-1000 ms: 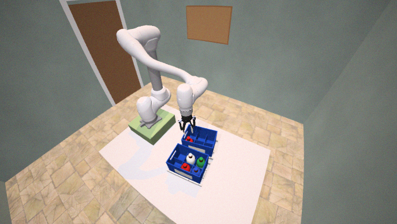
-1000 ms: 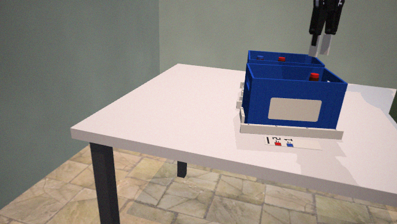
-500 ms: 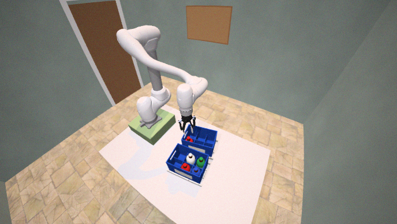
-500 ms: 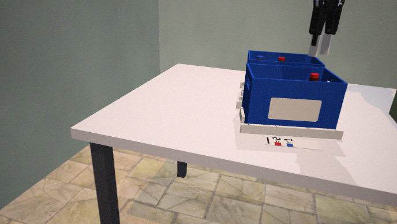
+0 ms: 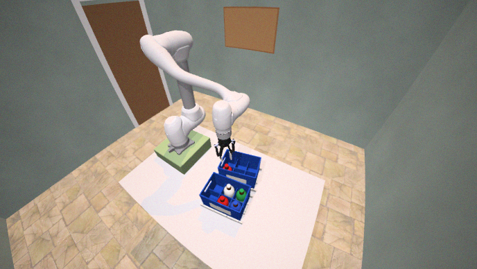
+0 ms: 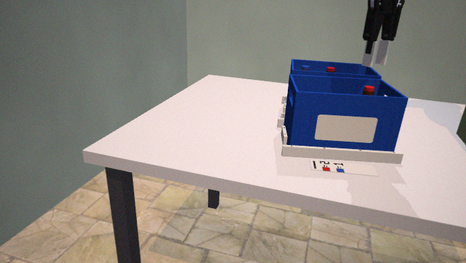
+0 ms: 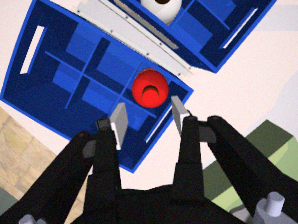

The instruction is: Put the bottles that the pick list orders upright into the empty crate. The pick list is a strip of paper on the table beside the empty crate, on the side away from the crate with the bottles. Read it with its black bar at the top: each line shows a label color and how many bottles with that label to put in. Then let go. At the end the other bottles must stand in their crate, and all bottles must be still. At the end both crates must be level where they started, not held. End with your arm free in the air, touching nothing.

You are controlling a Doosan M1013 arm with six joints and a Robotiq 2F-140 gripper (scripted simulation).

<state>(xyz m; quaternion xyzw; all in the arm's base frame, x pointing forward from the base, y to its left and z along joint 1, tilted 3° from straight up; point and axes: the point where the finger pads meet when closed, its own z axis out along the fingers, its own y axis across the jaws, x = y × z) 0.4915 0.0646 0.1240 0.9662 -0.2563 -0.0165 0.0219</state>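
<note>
Now: hand 140 mm short of the red bottle, 200 mm to the left of it and 170 mm above it. Also, from my hand: white bottle: 120 mm ahead, 110 mm to the right, 170 mm below; blue bottle: 220 mm ahead, 170 mm to the right, 170 mm below; green-label bottle: 200 mm ahead, 90 mm to the right, 170 mm below.
</note>
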